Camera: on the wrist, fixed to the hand. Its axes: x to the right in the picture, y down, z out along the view.
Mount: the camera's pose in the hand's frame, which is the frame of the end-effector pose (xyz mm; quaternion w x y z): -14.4 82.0 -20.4 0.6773 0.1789 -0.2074 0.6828
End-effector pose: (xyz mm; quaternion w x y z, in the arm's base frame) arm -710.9 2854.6 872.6 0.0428 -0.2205 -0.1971 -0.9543
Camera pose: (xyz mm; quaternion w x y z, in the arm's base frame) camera -692.4 2771.1 878.8 0.6792 -0.4742 -0.1625 -0.5361
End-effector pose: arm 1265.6 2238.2 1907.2 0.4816 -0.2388 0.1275 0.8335
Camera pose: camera 1206.5 2177.2 1895.9 0.1738 -0.1844 -0.2987 -0.9201
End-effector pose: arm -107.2 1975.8 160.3 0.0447 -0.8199 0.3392 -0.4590
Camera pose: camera -170.4 1926.5 130.1 0.5607 -0.4109 0.6982 -0.1710
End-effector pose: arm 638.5 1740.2 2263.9 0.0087 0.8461 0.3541 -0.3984
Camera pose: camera 695.6 1676.3 2265.7 0.2000 0.7338 -0.4110 -0.5027
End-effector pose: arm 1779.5 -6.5 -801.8 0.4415 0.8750 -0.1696 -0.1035
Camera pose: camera 1756.1 -31.2 -723.1 0.1780 0.5344 -0.8224 0.0802
